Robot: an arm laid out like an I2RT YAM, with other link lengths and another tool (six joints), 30 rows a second.
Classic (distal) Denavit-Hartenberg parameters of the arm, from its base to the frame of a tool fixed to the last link. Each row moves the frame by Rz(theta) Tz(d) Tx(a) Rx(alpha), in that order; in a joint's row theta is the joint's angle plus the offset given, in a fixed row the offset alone. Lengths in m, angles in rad.
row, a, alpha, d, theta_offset
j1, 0.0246, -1.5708, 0.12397, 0
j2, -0.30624, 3.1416, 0, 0
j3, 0.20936, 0, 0, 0.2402
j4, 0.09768, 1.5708, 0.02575, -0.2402
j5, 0, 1.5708, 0.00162, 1.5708
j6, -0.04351, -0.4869, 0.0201, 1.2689
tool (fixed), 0, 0, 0.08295, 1.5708
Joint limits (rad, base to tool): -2.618..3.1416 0..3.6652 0..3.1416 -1.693..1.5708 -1.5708..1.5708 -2.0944..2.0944
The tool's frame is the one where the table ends.
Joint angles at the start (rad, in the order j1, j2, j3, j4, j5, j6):
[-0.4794 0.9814 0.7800 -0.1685 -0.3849 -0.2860]
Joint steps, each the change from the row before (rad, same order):
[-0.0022 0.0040 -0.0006 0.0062 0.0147 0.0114]
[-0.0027 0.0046 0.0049 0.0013 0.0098 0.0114]
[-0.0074 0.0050 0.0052 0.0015 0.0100 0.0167]
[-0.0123 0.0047 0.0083 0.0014 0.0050 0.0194]
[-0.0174 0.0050 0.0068 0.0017 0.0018 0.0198]
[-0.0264 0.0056 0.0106 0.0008 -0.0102 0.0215]
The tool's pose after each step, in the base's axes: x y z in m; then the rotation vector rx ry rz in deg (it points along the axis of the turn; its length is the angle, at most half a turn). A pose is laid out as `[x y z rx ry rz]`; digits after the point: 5 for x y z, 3 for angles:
[0.22561 -0.04966 0.33997 57.904 115.826 58.967]
[0.22714 -0.05208 0.34133 58.893 115.032 58.943]
[0.22858 -0.05580 0.34302 60.334 113.835 59.034]
[0.22956 -0.06029 0.34618 61.719 112.336 59.322]
[0.23003 -0.06572 0.34888 63.276 110.713 59.650]
[0.22956 -0.07223 0.35313 64.657 108.867 60.356]

